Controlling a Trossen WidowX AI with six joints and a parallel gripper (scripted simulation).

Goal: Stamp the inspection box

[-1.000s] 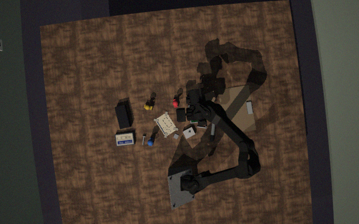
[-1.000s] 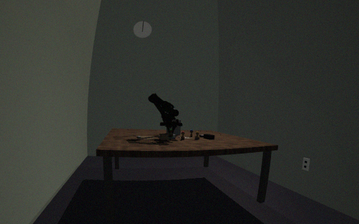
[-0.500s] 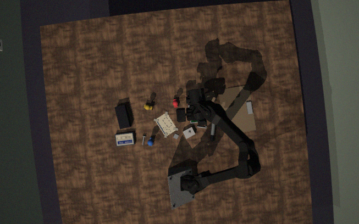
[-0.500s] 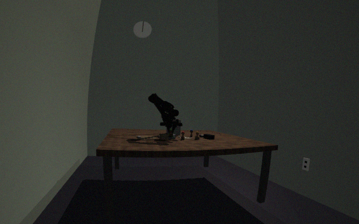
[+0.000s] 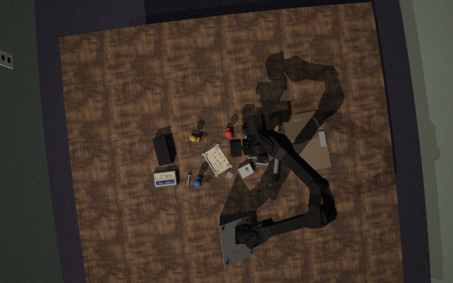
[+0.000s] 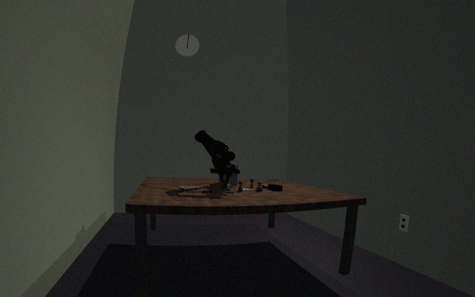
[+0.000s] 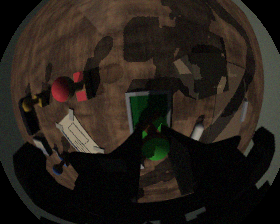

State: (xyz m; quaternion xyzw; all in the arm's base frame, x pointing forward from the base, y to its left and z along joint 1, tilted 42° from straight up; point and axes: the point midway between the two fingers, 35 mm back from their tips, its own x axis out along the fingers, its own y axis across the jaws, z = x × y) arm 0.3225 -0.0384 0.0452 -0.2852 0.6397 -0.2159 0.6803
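The green ink pad is 30 mm below my gripper tip. Round my gripper tip: red stamp (50 mm ahead, 100 mm to the left, 20 mm below); then green-knobbed stamp (right at my gripper tip); then cardboard box (70 mm ahead, 70 mm to the right, 10 mm below).
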